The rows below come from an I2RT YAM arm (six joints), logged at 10 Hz.
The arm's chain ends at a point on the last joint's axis. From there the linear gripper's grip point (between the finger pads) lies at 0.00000 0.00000 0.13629 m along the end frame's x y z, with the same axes.
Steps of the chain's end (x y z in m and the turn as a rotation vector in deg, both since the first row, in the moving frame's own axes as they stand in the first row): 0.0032, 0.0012, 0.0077, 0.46, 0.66, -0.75; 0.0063, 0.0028, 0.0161, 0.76, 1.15, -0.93; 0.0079, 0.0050, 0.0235, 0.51, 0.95, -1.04; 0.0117, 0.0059, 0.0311, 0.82, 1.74, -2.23; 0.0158, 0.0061, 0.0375, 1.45, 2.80, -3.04; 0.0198, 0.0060, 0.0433, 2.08, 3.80, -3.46; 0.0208, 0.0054, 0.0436, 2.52, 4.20, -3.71
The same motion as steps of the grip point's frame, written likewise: 0.0048, 0.0001, 0.0077, 0.46, 0.66, -0.75; 0.0090, 0.0010, 0.0161, 0.76, 1.15, -0.93; 0.0101, 0.0038, 0.0235, 0.51, 0.95, -1.04; 0.0158, 0.0039, 0.0310, 0.82, 1.74, -2.23; 0.0224, 0.0025, 0.0373, 1.45, 2.80, -3.04; 0.0287, 0.0008, 0.0429, 2.08, 3.80, -3.46; 0.0306, -0.0009, 0.0431, 2.52, 4.20, -3.71
